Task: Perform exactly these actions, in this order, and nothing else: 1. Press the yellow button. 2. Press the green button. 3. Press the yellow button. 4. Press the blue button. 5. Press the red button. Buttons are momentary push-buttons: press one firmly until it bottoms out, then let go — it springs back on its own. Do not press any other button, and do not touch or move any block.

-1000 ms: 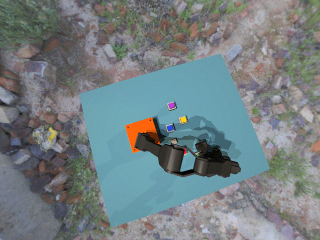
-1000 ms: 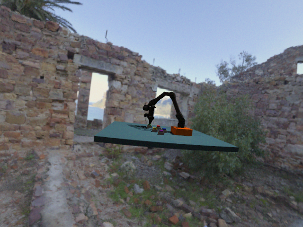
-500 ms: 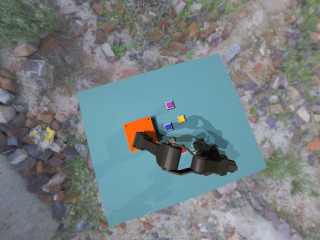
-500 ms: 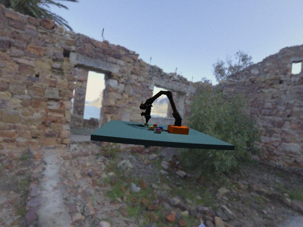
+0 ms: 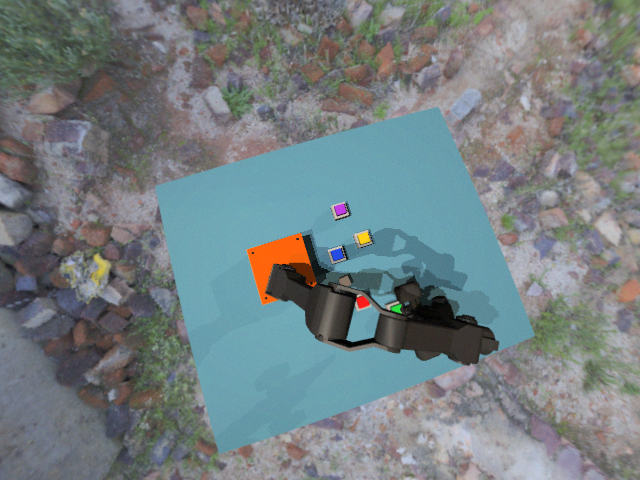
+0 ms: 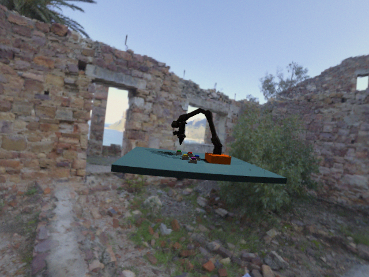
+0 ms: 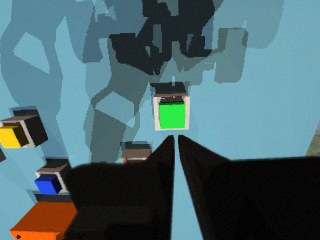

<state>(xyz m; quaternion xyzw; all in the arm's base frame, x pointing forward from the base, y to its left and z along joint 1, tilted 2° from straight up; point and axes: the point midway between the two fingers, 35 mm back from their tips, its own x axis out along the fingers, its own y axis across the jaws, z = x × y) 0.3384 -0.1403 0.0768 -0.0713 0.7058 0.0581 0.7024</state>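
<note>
The yellow button is 70 mm behind my gripper tip, 240 mm to the left of it and 60 mm below it. From my gripper tip the other things lie so: red button: 100 mm behind, 40 mm to the left, 60 mm below; then block: 150 mm behind, 110 mm to the left, 80 mm below; then green button: 60 mm below.
</note>
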